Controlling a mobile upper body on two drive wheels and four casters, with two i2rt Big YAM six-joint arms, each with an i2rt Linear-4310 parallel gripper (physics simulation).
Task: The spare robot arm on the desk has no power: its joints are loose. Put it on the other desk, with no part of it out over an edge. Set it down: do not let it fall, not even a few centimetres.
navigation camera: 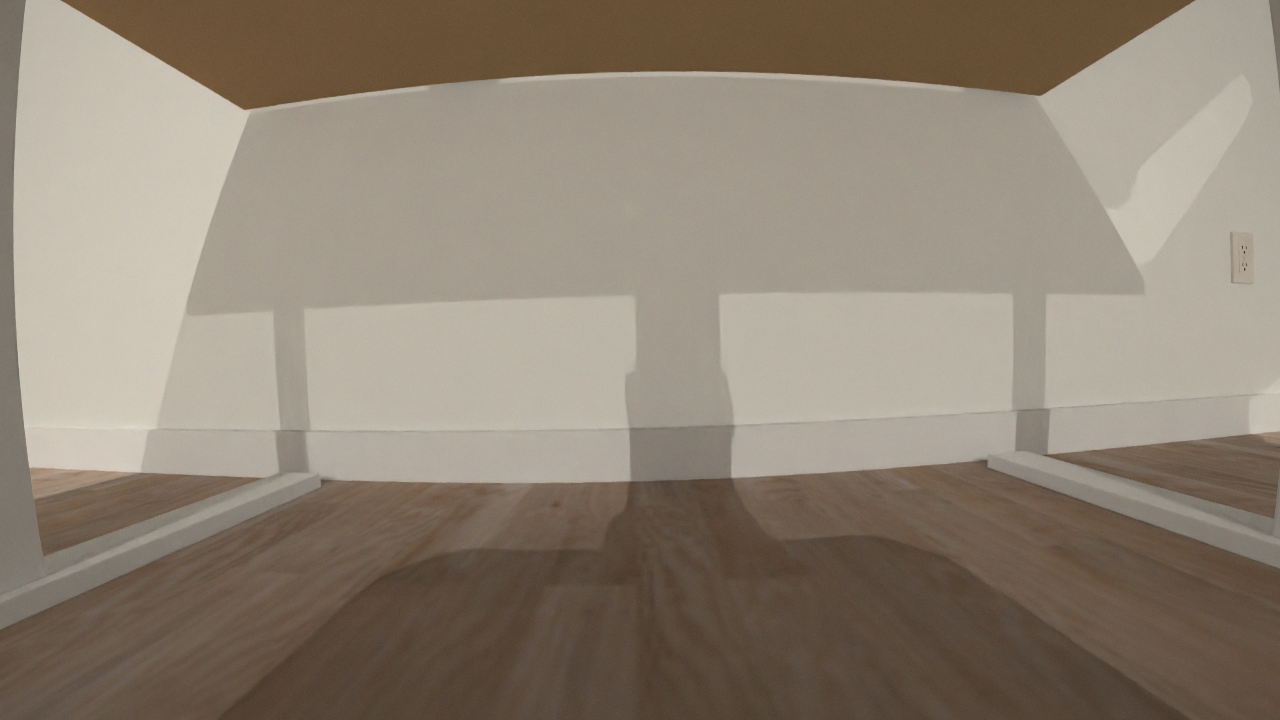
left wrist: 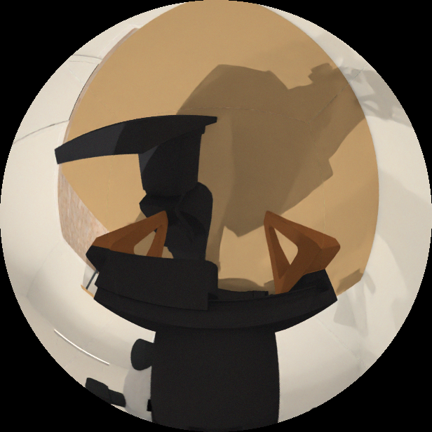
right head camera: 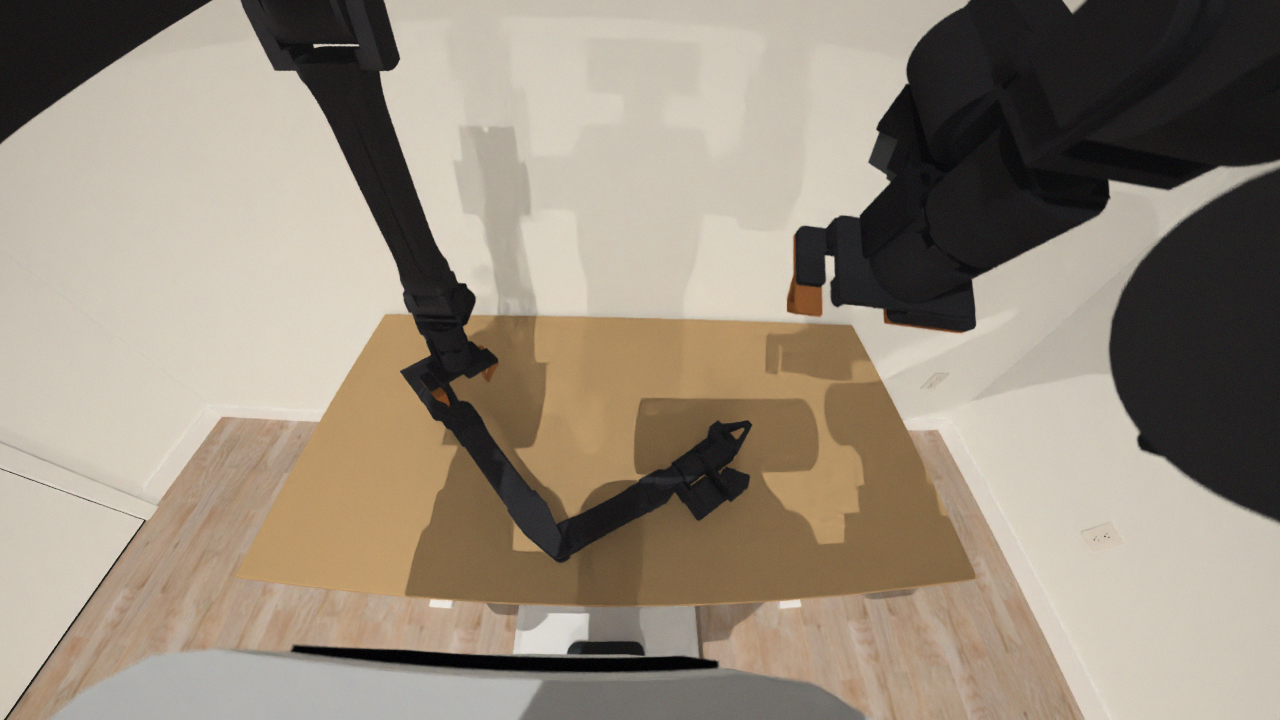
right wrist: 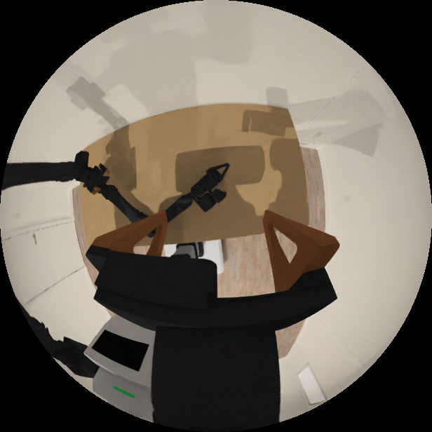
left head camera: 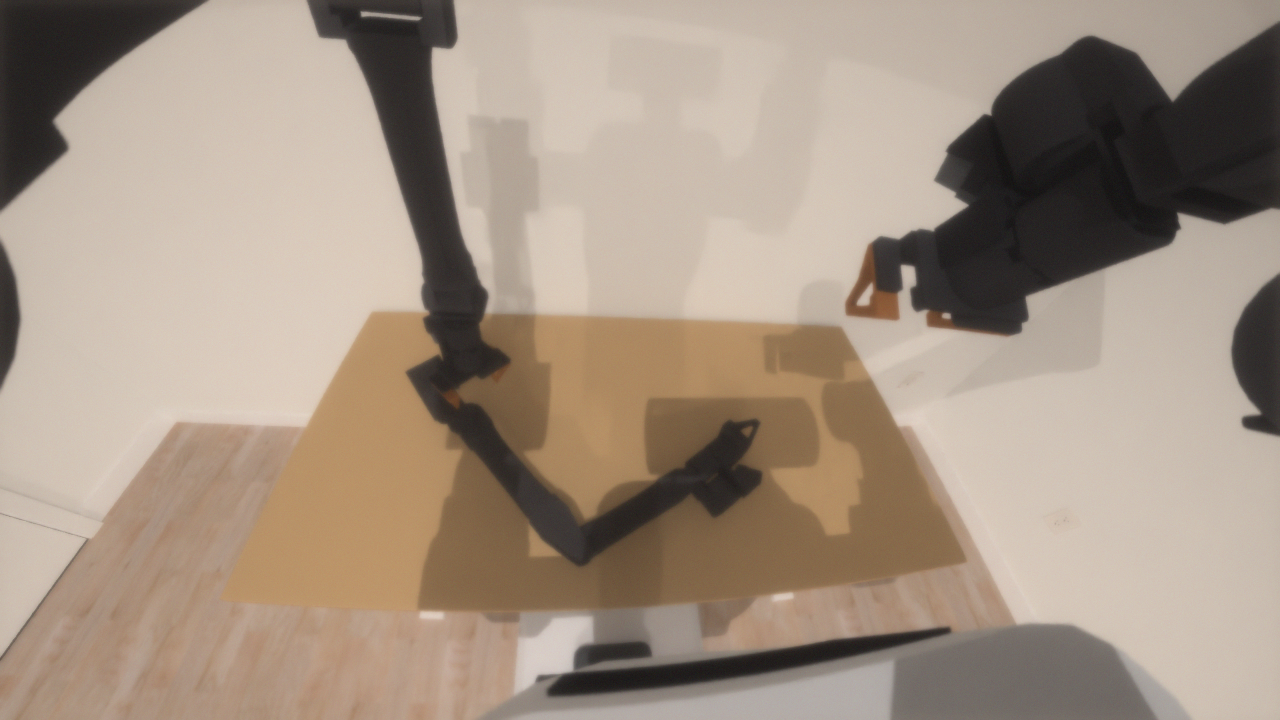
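Note:
The black spare arm (left head camera: 528, 492) (right head camera: 514, 497) (left wrist: 171, 170) (right wrist: 202, 190) lies bent in a V on the tan desk (left head camera: 358, 537) (right head camera: 340, 537) (left wrist: 215, 30) (right wrist: 160, 125). Its elbow points to the near edge, its flat base plate is at the left and its gripper end at the right. My left gripper (left head camera: 475, 386) (right head camera: 464, 385) (left wrist: 215, 216) is open beside the base end; in the left wrist view the arm's body shows near the left-hand finger. Contact cannot be told. My right gripper (left head camera: 911, 315) (right head camera: 848, 311) (right wrist: 214, 215) is open and empty, high above the desk's right side. The other desk cannot be made out.
A wall (left head camera: 680, 250) (right head camera: 626, 250) stands behind the desk and another wall (left head camera: 1118, 465) at the right. White foot bars (navigation camera: 170, 541) (navigation camera: 1136, 505) run along the floor under the desk at both sides. The robot's grey body (left head camera: 805, 680) is at the near edge.

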